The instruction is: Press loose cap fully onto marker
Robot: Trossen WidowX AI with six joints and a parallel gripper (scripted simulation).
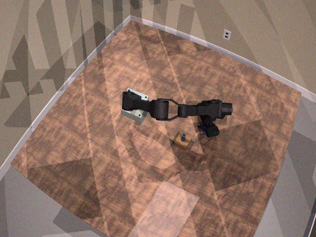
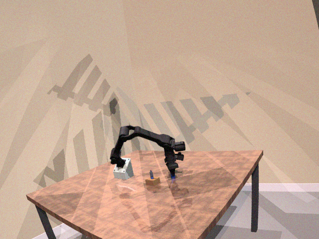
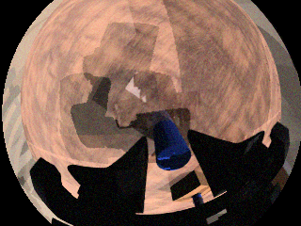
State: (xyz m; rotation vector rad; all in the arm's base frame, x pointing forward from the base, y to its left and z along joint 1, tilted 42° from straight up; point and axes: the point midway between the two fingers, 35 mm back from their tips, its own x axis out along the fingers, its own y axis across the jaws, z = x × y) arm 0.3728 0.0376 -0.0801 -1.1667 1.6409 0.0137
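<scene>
My gripper tip is 70 mm past the holder block and 130 mm to the left of it. The rest, counted from my gripper tip: blue cap: 10 mm above.
</scene>
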